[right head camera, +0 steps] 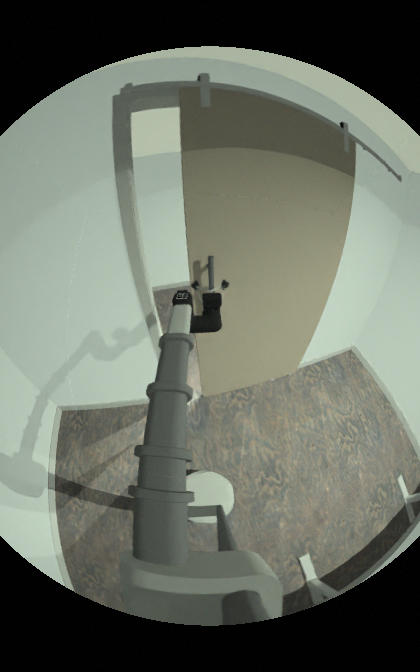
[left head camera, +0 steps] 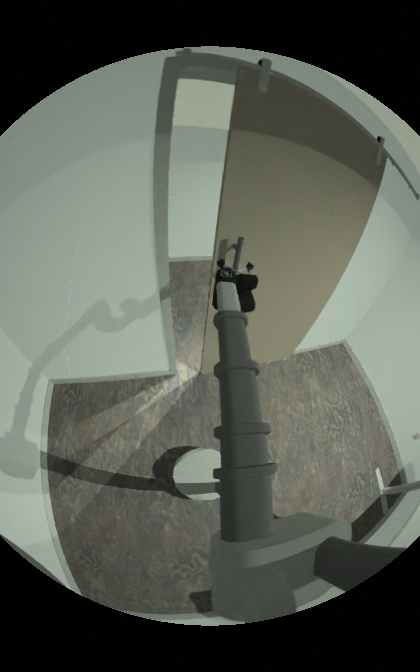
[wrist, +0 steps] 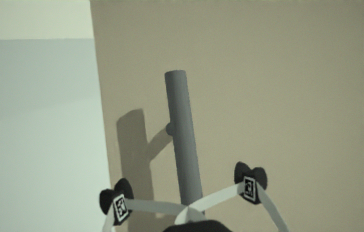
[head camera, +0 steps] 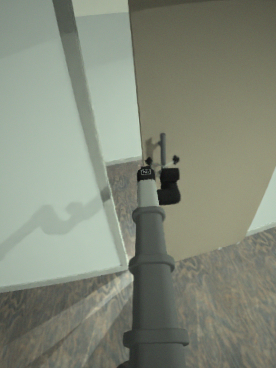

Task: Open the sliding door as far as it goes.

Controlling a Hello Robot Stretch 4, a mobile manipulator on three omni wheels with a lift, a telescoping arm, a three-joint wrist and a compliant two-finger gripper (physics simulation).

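Pixels of known places: gripper, fingertip midpoint: [right head camera: 209, 282] [left head camera: 234, 262] [wrist: 183, 183] [head camera: 161, 158]; robot's base, link origin: [right head camera: 204, 495] [left head camera: 201, 472].
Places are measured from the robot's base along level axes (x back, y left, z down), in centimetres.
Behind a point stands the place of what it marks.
The tan sliding door [head camera: 210, 100] {z -139.2, x -98.0, y -35.0 cm} [left head camera: 285, 200] {z -147.6, x -96.8, y -29.1 cm} [right head camera: 270, 225] {z -140.4, x -98.9, y -39.0 cm} [wrist: 300, 90] {z -124.4, x -96.9, y -29.8 cm} stands partly open, with a gap between its left edge and the left jamb [head camera: 82, 100] {z -145.5, x -89.7, y 25.9 cm} [left head camera: 161, 200] {z -141.1, x -89.8, y 25.4 cm} [right head camera: 125, 200] {z -156.6, x -89.8, y 25.7 cm}. The grey vertical bar handle [head camera: 163, 147] {z -120.8, x -85.5, y -9.3 cm} [left head camera: 239, 250] {z -121.1, x -85.6, y -9.6 cm} [right head camera: 211, 270] {z -120.7, x -85.6, y -9.5 cm} [wrist: 181, 120] {z -121.5, x -85.5, y -9.2 cm} is near the door's left edge. My gripper [head camera: 162, 161] {z -114.5, x -86.3, y -8.5 cm} [left head camera: 235, 265] {z -114.5, x -86.3, y -8.5 cm} [right head camera: 210, 285] {z -114.5, x -86.3, y -8.5 cm} [wrist: 183, 183] {z -114.5, x -86.3, y -8.5 cm} is open wide, with one finger on each side of the handle's lower part. In the wrist view neither fingertip touches the bar. The handle's lower end is hidden behind the gripper.
A pale wall [head camera: 45, 150] {z -125.2, x -85.9, y 50.2 cm} [left head camera: 110, 225] {z -132.2, x -86.3, y 48.4 cm} [right head camera: 85, 250] {z -138.6, x -86.0, y 49.5 cm} is left of the opening and carries the arm's shadow. The door hangs from an overhead rail [left head camera: 320, 92] [right head camera: 280, 97] {z -216.4, x -101.3, y -44.4 cm}. Beyond the opening are floor and a pale wall. Another wall stands at the right.
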